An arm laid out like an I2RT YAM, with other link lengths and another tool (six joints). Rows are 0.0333 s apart.
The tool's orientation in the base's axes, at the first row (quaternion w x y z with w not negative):
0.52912 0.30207 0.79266 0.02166
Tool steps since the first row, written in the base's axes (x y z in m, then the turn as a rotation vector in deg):
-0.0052 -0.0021 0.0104 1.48 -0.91 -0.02
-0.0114 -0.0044 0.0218 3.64 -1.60 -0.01
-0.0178 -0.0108 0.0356 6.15 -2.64 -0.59
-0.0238 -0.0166 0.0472 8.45 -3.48 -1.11
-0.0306 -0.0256 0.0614 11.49 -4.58 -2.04
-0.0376 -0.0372 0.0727 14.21 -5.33 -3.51
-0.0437 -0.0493 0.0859 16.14 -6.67 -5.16
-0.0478 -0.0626 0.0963 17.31 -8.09 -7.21
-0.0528 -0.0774 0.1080 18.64 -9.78 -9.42
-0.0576 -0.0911 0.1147 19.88 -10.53 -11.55
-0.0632 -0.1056 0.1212 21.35 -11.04 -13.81
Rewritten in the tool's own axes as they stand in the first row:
-0.0083 -0.0004 -0.0084 -0.82 -0.08 1.53
-0.0173 -0.0011 -0.0180 -1.73 0.35 3.56
-0.0302 -0.0043 -0.0277 -2.42 0.44 6.25
-0.0412 -0.0077 -0.0363 -3.01 0.62 8.68
-0.0557 -0.0131 -0.0457 -3.57 0.78 11.99
-0.0690 -0.0218 -0.0533 -3.44 0.88 15.17
-0.0844 -0.0298 -0.0609 -3.24 0.09 17.92
-0.0986 -0.0388 -0.0651 -2.56 -1.27 20.22
-0.1144 -0.0490 -0.0703 -1.93 -2.82 22.81
-0.1256 -0.0600 -0.0734 -0.87 -3.62 25.01
-0.1368 -0.0721 -0.0769 0.36 -4.17 27.40

